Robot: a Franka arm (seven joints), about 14 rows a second.
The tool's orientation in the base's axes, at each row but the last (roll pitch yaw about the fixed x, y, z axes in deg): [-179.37, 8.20, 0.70]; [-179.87, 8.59, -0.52]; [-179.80, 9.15, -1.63]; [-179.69, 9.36, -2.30]
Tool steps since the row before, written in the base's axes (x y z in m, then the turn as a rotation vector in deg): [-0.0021, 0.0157, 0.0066, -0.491, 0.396, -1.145]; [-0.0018, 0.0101, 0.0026, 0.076, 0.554, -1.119]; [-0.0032, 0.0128, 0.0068, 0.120, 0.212, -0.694]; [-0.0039, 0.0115, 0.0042, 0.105, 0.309, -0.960]
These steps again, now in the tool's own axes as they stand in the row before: [-0.0028, -0.0158, -0.0061, -0.318, -0.389, 1.207]; [-0.0023, -0.0101, -0.0023, 0.237, -0.552, 1.097]; [-0.0046, -0.0127, -0.0061, 0.223, -0.213, 0.668]; [-0.0050, -0.0114, -0.0034, 0.247, -0.308, 0.934]
